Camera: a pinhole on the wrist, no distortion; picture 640 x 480 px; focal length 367.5 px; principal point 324.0 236.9 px. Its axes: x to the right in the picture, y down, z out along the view. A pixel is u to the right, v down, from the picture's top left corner.
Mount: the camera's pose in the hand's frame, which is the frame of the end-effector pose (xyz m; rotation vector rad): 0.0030 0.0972 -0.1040 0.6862 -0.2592 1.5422
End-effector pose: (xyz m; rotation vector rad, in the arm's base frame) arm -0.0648 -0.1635 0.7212 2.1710 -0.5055 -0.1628
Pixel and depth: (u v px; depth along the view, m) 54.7 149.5 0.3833
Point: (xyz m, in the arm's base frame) 0.1919 -0.0710 0.4545
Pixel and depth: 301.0 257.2 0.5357
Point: 0.0168 -0.3144 0.3590
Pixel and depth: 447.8 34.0 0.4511
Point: 0.1887 -0.5206 0.5761
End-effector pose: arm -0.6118 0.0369 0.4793 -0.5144 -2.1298 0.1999
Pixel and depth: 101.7 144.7 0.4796
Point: -0.9081 -0.2141 0.7345
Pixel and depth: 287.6 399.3 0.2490
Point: -0.6994 -0.0407 0.4134
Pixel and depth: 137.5 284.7 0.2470
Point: -0.6925 -0.0803 0.5342
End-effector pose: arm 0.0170 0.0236 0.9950 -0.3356 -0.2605 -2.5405
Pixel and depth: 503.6 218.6 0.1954
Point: 0.0184 -0.0417 1.1194
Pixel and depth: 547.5 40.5 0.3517
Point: -0.1152 -0.1400 1.3261
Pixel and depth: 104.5 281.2 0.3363
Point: -0.1503 0.2310 1.0335
